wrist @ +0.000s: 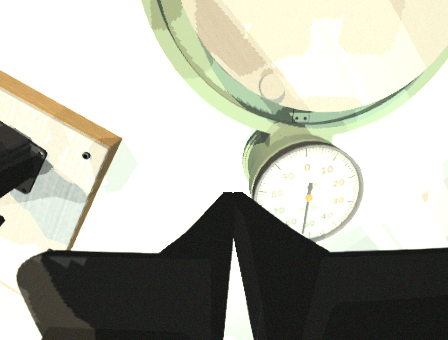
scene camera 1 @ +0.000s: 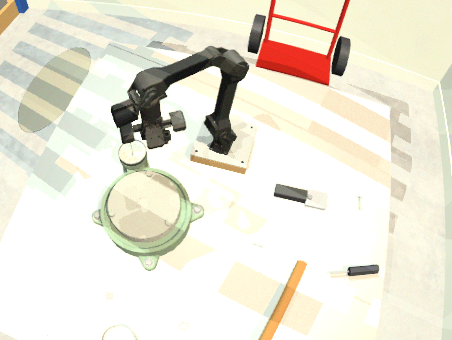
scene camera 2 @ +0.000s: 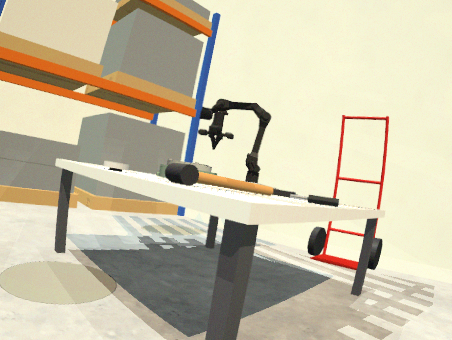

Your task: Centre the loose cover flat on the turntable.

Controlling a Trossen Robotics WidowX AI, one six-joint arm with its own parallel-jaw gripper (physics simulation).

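Pixels of known places: gripper, fingertip midpoint: (wrist: pixel 232 201) (scene camera 2: pixel 213 149); arm's base at its link origin: (wrist: pixel 11 156) (scene camera 1: pixel 221 145).
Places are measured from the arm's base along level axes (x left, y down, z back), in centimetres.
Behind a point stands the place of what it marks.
Observation:
The loose cover, a round pale beige disc (scene camera 1: pixel 142 202) {x -13.8, y -4.7, z -31.2 cm} (wrist: pixel 320 45) {x -17.0, y -4.8, z -26.0 cm} with small round studs, lies on the green turntable (scene camera 1: pixel 182 232) {x 0.5, y -1.9, z -34.4 cm} (wrist: pixel 187 62) {x -9.9, y -2.0, z -18.9 cm}. Green rim shows around it in scene camera 1. In the wrist view a strip of green shows between the disc and the outer rim, narrow near the dial. I cannot tell exactly how well it is centred or whether it is fully flat. My gripper (scene camera 1: pixel 156 144) {x -16.0, y -14.5, z -16.1 cm} (scene camera 2: pixel 214 148) {x -16.0, y -14.5, z -16.1 cm} (wrist: pixel 232 201) {x -16.0, y -14.5, z -16.1 cm} is shut and empty, pointing down above the table beside the dial. In scene camera 2 the mallet head partly hides the turntable.
A round dial gauge (scene camera 1: pixel 132 153) {x -24.1, y -6.1, z -17.6 cm} (wrist: pixel 308 187) {x -23.5, y -6.2, z -17.6 cm} adjoins the turntable. The arm's base board (scene camera 1: pixel 200 159) {x -4.6, y 1.5, z -7.0 cm} (wrist: pixel 90 122) {x -4.4, y 3.4, z -7.0 cm} is beside it. A scraper (scene camera 1: pixel 291 193) {x 27.5, y 1.1, z -7.9 cm}, a screwdriver (scene camera 1: pixel 363 270) {x 58.7, y 1.2, z -25.8 cm} and a mallet (scene camera 1: pixel 285 300) {x 36.3, y 0.2, z -43.1 cm} (scene camera 2: pixel 182 173) {x 38.8, y 0.9, z -69.4 cm} lie on the white table (scene camera 2: pixel 280 215) {x 72.7, y 6.3, z -66.9 cm}.

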